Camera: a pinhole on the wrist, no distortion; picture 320 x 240 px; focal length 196.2 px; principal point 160.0 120.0 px. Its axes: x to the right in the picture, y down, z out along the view. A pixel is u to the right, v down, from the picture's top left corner.
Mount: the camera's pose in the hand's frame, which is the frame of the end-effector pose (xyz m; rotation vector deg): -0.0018 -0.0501 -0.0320 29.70 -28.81 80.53
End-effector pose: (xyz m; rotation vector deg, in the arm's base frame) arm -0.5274 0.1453 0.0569 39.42 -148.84 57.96
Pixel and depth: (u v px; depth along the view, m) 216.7 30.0 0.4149
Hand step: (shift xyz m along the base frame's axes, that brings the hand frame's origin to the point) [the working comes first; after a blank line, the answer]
In the camera's frame: 0.1199 -0.1903 0.4149

-0.0700 -0.4588 -0.0543
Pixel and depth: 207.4 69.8 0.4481
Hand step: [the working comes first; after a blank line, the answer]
In the camera's frame: 0.1083 -0.1147 0.4481

0.0057 -0.4630 -0.0891
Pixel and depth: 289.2 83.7 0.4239
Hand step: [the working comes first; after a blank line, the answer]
In the camera's frame: 0.2791 -0.0784 0.4239

-0.0642 -0.4190 -0.2449
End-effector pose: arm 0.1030 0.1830 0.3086 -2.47 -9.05 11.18
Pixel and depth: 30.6 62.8 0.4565
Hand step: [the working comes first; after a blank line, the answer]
In the camera's frame: -0.3011 -0.1331 0.4565

0.1747 -0.5457 0.1835
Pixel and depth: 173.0 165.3 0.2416
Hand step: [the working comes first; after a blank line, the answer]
In the camera's frame: 0.0160 0.0558 0.2416

-0.0526 -0.1845 0.1697
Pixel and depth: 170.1 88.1 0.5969
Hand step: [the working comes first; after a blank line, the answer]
In the camera's frame: 0.0307 -0.0970 0.5969

0.0843 -0.3645 0.4837
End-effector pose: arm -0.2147 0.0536 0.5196 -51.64 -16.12 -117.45
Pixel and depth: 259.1 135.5 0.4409
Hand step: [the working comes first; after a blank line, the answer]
In the camera's frame: 0.2227 0.0348 0.4409

0.1224 0.3265 0.3247
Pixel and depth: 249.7 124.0 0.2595
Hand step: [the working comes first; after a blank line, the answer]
In the camera's frame: 0.1186 0.0053 0.2595

0.0316 0.1927 0.1888
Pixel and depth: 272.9 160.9 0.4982
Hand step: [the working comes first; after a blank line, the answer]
In the camera's frame: 0.2867 0.1039 0.4982

0.2063 0.3962 0.3406
